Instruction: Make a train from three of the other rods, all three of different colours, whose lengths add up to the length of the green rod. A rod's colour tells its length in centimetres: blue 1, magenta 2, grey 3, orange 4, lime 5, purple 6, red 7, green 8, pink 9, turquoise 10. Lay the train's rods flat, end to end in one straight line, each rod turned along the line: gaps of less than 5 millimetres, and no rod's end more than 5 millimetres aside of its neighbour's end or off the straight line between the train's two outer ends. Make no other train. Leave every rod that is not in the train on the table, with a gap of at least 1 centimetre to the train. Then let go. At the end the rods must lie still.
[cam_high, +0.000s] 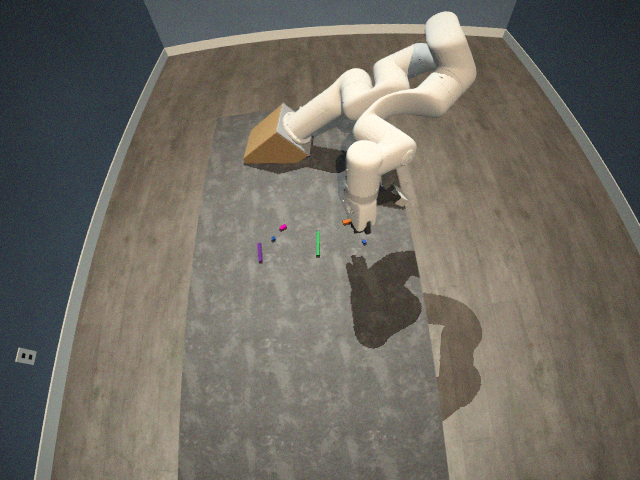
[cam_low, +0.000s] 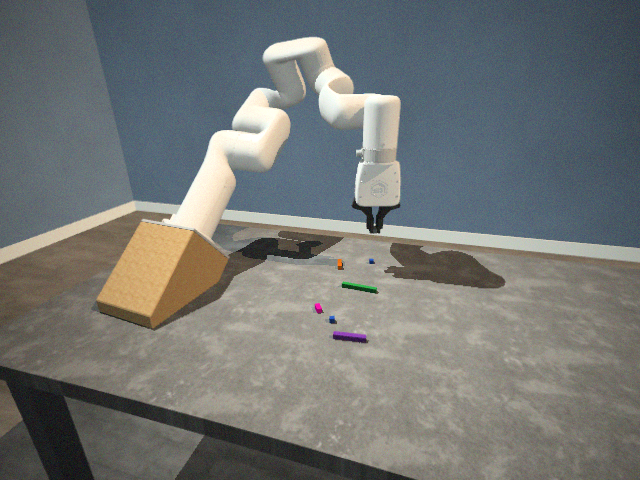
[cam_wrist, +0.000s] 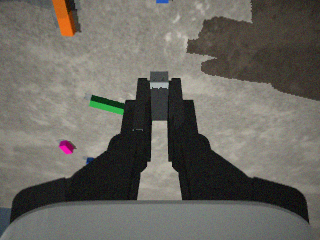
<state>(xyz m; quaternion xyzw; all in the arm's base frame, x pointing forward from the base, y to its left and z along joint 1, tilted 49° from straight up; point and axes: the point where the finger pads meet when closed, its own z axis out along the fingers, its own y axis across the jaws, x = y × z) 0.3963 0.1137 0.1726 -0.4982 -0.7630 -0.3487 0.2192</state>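
My gripper is now 8 cm past the orange rod, 2 cm to the left of it and 12 cm above it. The rest, counted from my hand: magenta rod: 5 cm behind, 23 cm to the right, 12 cm below; green rod: 11 cm to the right, 12 cm below; grey rod: 2 cm below.
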